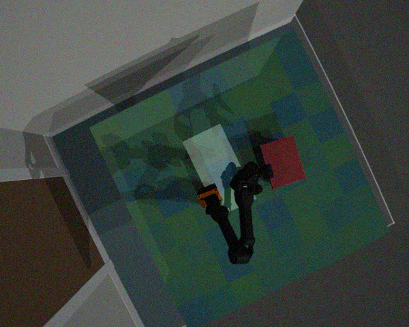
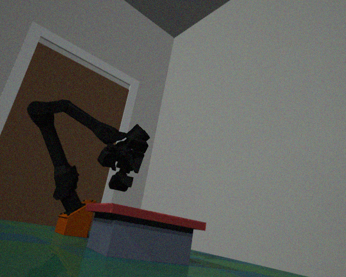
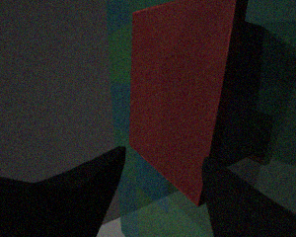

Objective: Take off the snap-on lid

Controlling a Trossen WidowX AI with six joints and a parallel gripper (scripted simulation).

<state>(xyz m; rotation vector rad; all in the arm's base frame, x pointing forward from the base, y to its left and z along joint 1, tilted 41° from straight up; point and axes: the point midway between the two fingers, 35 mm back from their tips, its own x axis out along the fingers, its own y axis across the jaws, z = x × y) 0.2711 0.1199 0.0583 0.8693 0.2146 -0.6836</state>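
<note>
Now: gripper tip 120 mm short of the red lid, 100 mm above it and 10 mm to the left of it. Also, from my gripper tip: grey storage box 140 mm below, 120 mm ahead, 10 mm to the right.
</note>
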